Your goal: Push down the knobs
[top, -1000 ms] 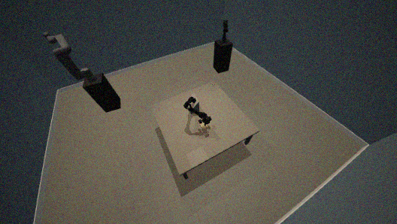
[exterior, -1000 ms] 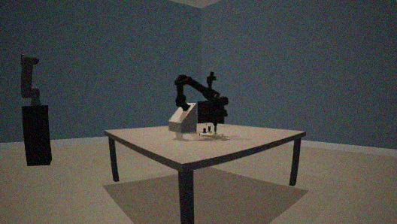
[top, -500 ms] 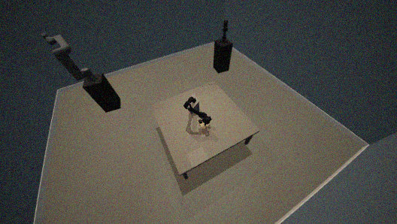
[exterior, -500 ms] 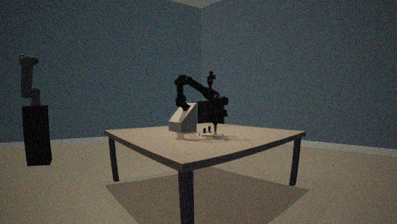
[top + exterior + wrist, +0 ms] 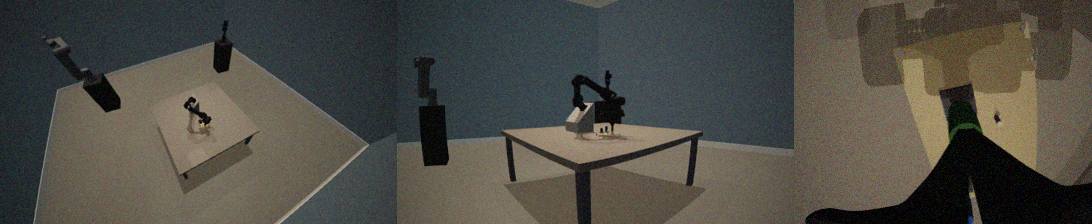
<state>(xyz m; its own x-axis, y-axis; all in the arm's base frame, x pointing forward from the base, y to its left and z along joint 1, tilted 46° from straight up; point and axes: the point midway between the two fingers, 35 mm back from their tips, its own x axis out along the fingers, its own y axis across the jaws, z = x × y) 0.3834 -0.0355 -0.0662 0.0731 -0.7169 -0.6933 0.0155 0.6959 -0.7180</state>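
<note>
Right now my gripper tip is 80 mm past the blue knob and 20 mm above it.
</note>
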